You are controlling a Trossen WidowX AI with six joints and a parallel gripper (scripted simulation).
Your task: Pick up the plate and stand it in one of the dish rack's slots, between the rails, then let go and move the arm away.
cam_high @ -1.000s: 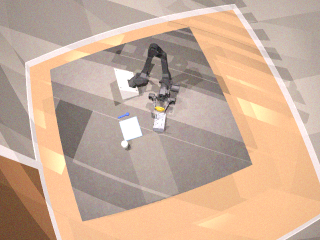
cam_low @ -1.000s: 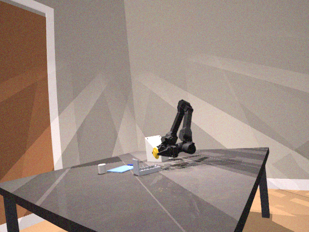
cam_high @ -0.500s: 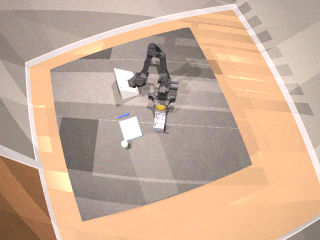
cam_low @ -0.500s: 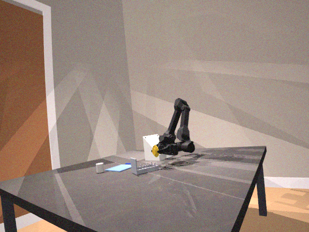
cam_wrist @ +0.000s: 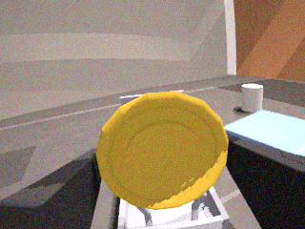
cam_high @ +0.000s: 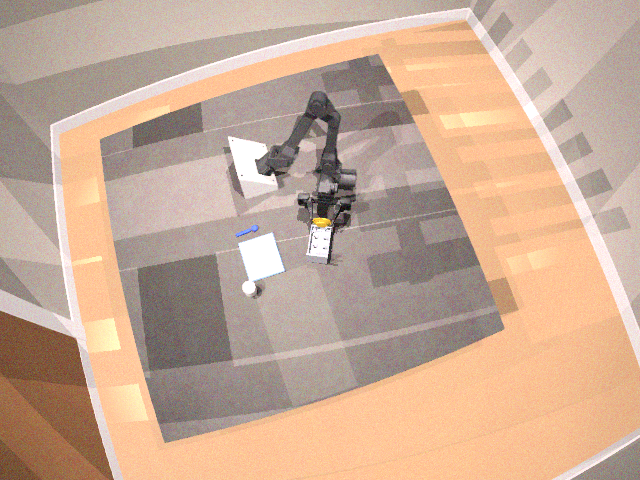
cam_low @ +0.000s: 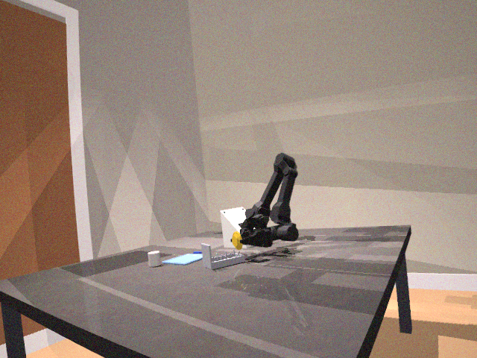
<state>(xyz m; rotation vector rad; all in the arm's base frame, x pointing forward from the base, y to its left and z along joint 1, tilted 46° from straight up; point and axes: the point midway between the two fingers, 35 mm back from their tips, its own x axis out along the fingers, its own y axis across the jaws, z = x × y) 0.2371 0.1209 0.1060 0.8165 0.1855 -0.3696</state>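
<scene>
My gripper tip is 50 mm short of the dish rack, 20 mm to the left of it and 50 mm above it. The rest, counted from my gripper tip: yellow plate: 10 mm behind; then blue spoon: 70 mm behind, 250 mm to the right, 70 mm below; then mat: 40 mm ahead, 230 mm to the right, 70 mm below.
</scene>
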